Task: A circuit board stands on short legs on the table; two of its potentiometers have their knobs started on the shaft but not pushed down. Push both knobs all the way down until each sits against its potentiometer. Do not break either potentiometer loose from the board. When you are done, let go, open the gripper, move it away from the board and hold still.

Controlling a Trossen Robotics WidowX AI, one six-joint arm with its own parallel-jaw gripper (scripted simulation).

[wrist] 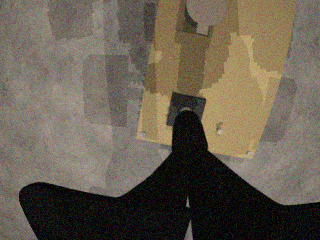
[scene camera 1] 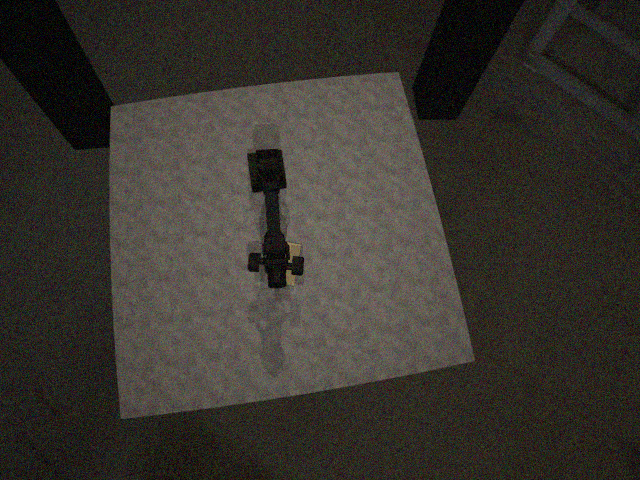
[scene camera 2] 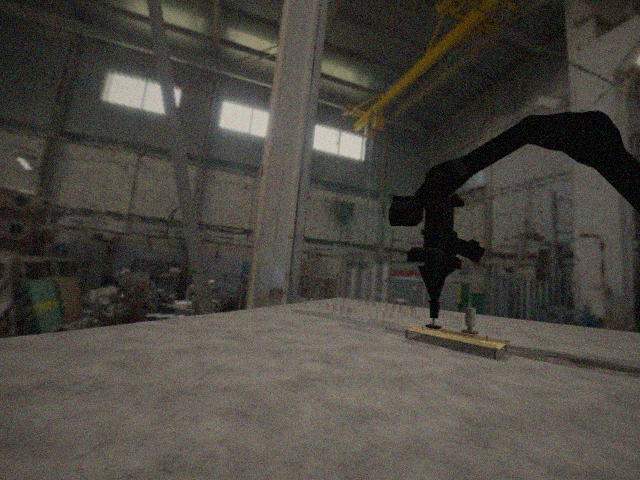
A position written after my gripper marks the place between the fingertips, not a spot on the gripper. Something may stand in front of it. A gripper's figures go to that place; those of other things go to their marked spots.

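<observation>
My gripper [wrist: 188,150] is 10 cm from the lens, and I find that a dark knob [wrist: 187,127] is likewise 10 cm from the lens.
</observation>
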